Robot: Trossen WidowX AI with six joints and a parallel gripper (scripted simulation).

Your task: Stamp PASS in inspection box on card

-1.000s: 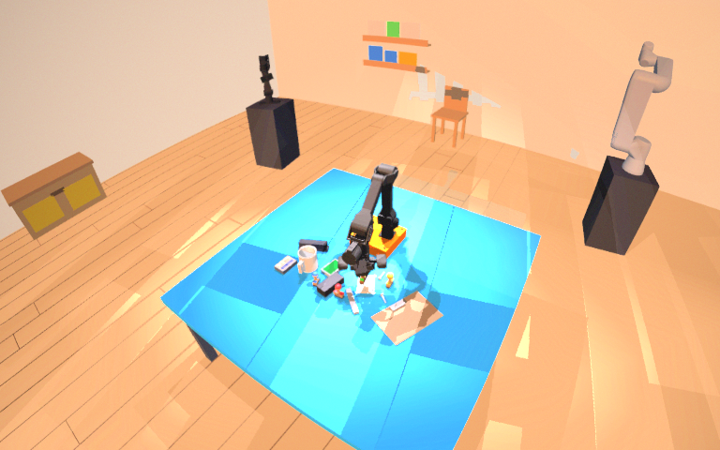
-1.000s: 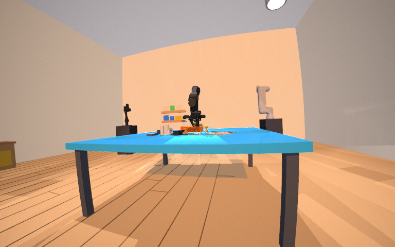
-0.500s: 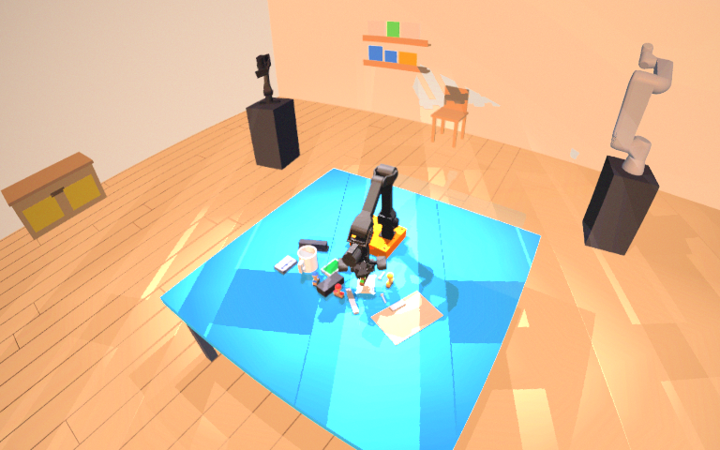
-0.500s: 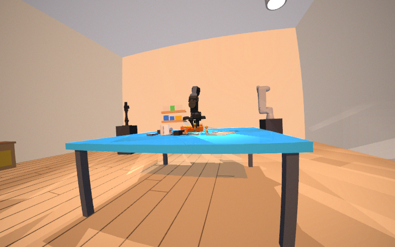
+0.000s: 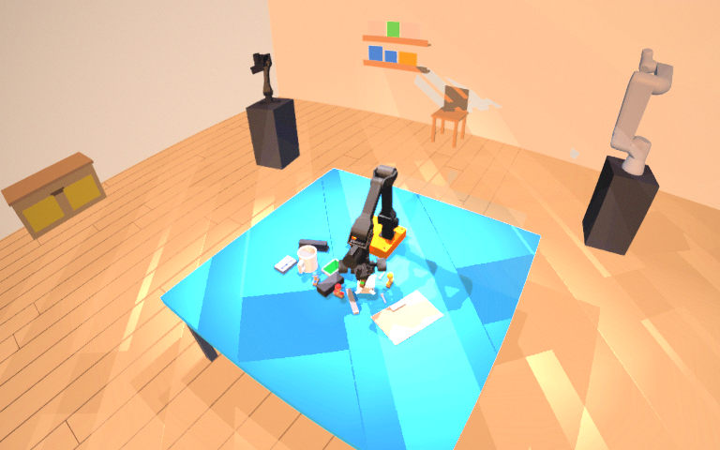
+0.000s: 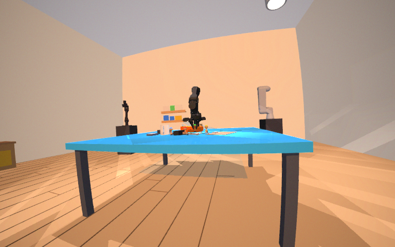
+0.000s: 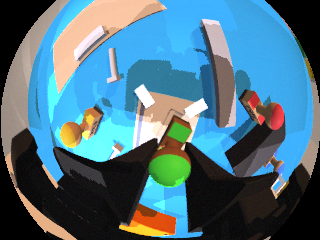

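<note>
The yellow-knobbed stamp lies 100 mm to the left of my gripper tip, 50 mm behind it and 20 mm below it. Round my gripper tip: green-knobbed stamp: right at my gripper tip; red-knobbed stamp: 80 mm ahead, 70 mm to the right, 20 mm below; dark block: 120 mm to the right, 60 mm ahead, 20 mm below.
</note>
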